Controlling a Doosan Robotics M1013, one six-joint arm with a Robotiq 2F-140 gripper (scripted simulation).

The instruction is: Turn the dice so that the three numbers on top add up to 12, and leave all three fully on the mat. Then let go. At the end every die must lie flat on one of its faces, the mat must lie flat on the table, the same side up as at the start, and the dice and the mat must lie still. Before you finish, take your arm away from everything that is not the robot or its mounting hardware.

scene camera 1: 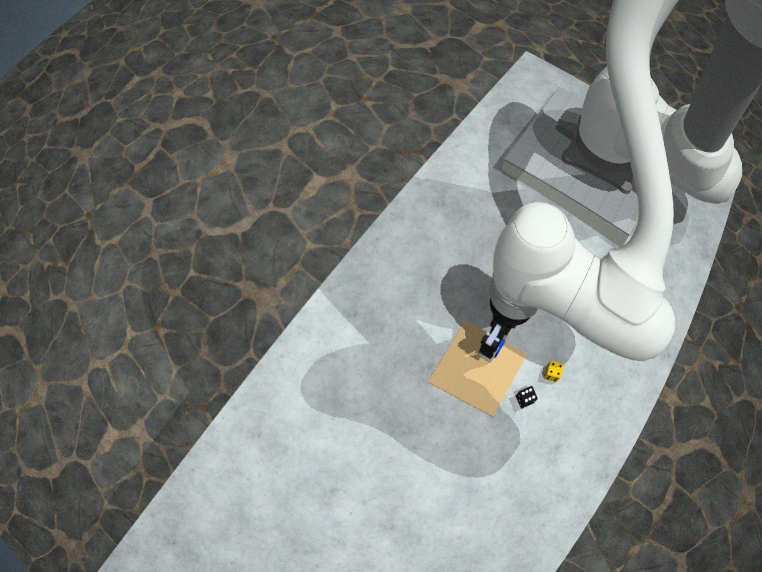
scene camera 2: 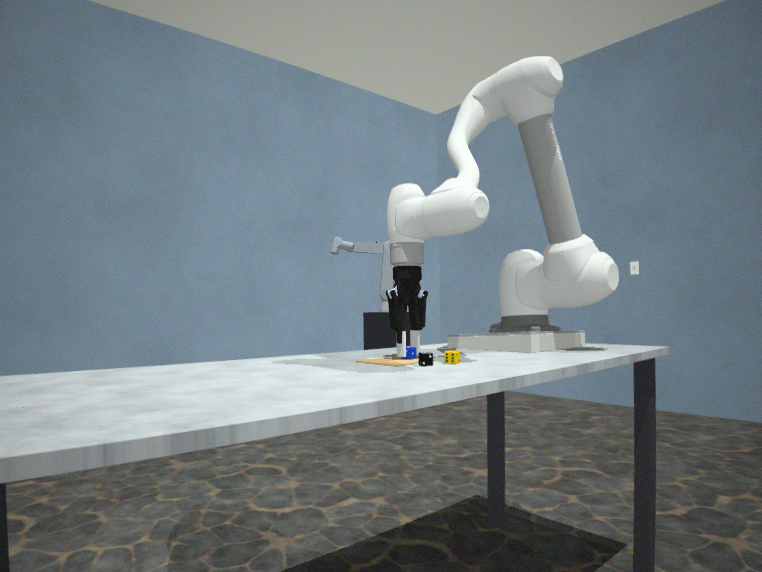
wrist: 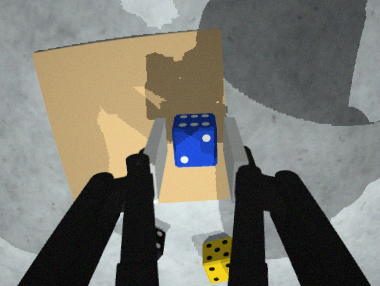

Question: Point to a tan mat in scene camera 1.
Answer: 462, 373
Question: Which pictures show the gripper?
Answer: Scene camera 1, scene camera 2 and the wrist view: all of them.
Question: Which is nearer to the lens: the blue die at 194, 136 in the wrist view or the yellow die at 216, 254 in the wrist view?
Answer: The blue die.
